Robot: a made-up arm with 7 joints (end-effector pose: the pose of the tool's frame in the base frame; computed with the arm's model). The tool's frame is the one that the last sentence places.
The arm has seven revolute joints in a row. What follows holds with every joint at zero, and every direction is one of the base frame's. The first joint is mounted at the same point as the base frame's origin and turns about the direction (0, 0.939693, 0.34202). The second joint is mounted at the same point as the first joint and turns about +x. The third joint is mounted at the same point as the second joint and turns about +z. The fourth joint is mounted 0.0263 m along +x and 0.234 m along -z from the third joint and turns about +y. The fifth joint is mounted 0.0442 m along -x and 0.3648 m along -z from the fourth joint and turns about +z. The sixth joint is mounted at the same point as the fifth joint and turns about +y. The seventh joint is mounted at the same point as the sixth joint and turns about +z. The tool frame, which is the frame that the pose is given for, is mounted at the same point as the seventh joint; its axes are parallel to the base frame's.
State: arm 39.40 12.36 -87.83 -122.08 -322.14 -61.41 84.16
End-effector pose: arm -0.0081 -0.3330 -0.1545 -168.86 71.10 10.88
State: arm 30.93 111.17 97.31 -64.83 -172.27 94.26 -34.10
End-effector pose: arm 0.1398 0.2884 0.4421 95.36 -77.49 175.27
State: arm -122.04 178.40 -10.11 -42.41 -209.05 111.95 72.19
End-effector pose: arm -0.5323 0.2399 0.0291 -137.97 -5.42 88.08
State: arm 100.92 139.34 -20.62 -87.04 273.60 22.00 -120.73
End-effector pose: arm -0.0430 0.4300 -0.2286 23.45 -5.74 32.11
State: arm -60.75 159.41 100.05 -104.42 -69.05 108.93 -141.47
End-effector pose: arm -0.3749 -0.2058 0.0653 37.45 -54.43 77.95
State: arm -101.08 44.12 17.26 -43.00 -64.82 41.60 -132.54
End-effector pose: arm 0.4021 0.1579 0.3927 150.22 55.92 29.96
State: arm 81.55 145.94 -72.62 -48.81 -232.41 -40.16 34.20
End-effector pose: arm 0.0989 0.5522 0.1293 75.88 -7.85 -24.36
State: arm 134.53 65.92 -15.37 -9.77 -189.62 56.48 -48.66
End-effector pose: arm -0.3343 0.3061 0.3971 79.13 -9.56 85.97
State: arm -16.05 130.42 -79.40 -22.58 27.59 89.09 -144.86
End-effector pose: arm -0.0025 0.5265 0.2899 -144.25 43.68 -124.97
